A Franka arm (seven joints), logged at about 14 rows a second.
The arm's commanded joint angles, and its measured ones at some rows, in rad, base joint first. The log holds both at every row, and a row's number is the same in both.
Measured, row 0:
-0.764, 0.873, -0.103, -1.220, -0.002, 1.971, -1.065
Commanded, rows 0 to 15:
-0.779, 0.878, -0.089, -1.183, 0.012, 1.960, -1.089
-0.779, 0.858, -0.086, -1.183, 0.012, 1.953, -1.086
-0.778, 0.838, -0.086, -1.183, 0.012, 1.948, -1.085
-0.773, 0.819, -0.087, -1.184, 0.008, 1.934, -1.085
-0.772, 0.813, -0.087, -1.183, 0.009, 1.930, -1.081
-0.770, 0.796, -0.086, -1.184, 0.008, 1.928, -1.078
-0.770, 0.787, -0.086, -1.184, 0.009, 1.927, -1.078
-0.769, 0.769, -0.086, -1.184, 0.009, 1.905, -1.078
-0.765, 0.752, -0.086, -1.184, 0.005, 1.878, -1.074
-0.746, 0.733, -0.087, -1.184, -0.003, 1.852, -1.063
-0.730, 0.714, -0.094, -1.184, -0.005, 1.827, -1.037
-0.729, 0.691, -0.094, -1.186, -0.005, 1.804, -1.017
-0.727, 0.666, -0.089, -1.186, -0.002, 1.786, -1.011
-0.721, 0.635, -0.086, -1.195, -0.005, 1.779, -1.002
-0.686, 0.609, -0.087, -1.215, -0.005, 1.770, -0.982
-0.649, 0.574, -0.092, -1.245, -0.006, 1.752, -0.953
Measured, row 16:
-0.704, 0.651, -0.087, -1.175, -0.002, 1.780, -1.007
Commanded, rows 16 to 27:
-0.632, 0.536, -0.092, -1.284, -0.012, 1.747, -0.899
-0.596, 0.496, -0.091, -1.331, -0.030, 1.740, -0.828
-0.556, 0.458, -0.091, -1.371, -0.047, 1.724, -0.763
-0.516, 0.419, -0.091, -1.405, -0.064, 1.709, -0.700
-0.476, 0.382, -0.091, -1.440, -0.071, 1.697, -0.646
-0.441, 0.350, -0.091, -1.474, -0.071, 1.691, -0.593
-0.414, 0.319, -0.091, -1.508, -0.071, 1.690, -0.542
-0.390, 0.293, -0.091, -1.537, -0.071, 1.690, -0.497
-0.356, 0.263, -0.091, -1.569, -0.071, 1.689, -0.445
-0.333, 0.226, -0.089, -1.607, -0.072, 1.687, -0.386
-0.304, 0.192, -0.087, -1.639, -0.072, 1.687, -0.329
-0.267, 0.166, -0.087, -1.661, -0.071, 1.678, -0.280
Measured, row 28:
-0.322, 0.261, -0.082, -1.562, -0.052, 1.683, -0.370
